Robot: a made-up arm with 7 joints. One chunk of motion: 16 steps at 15 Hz.
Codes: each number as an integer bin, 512 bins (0 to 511) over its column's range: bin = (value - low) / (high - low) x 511, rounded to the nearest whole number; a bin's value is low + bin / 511 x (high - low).
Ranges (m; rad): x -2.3..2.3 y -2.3..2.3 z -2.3..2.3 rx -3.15..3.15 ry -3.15..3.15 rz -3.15..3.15
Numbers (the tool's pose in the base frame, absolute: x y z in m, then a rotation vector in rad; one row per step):
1: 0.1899 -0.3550 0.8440 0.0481 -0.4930 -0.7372
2: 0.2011 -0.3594 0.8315 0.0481 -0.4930 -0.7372
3: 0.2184 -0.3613 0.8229 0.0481 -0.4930 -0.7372
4: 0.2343 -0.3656 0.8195 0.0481 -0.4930 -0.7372
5: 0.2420 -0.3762 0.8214 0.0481 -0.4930 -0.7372
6: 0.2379 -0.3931 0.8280 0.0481 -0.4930 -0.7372
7: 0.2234 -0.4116 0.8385 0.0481 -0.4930 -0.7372
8: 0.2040 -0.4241 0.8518 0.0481 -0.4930 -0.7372
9: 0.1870 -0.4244 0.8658 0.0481 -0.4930 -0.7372
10: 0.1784 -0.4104 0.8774 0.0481 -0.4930 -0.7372
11: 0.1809 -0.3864 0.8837 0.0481 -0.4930 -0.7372
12: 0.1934 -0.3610 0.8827 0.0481 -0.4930 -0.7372
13: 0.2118 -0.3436 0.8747 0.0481 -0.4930 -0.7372
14: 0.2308 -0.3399 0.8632 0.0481 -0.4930 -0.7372
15: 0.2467 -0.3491 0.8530 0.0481 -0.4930 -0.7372
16: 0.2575 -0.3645 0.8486 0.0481 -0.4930 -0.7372
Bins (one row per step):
1: 277 216 349 259 216 196
2: 278 216 348 259 216 196
3: 280 215 347 259 216 196
4: 282 215 347 259 216 196
5: 282 214 347 259 216 196
6: 282 212 347 259 216 196
7: 280 210 349 259 216 196
8: 278 208 350 259 216 196
9: 276 208 352 259 216 196
10: 275 210 353 259 216 196
11: 276 213 354 259 216 196
12: 277 215 354 259 216 196
13: 279 217 353 259 216 196
14: 281 218 351 259 216 196
15: 283 217 350 259 216 196
16: 284 215 350 259 216 196

